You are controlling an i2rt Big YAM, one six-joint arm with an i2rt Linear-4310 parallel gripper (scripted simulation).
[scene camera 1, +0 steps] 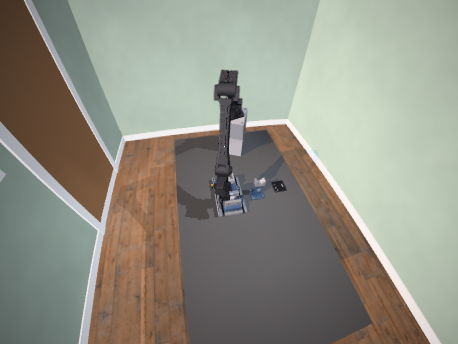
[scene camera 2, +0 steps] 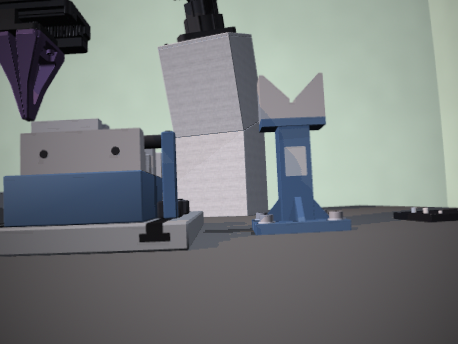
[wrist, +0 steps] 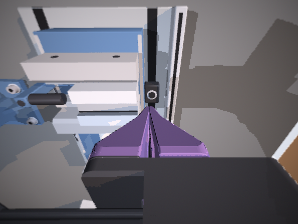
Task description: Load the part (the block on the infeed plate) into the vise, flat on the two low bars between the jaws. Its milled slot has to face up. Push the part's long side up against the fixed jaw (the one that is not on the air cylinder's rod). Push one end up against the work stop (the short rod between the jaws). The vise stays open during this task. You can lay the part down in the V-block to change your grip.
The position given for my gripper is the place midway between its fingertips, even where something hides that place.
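Part (scene camera 2: 77, 124), visible again (wrist: 109, 103). Moving jaw (wrist: 65, 122). My gripper (scene camera 2: 28, 120), visible again (wrist: 149, 112).
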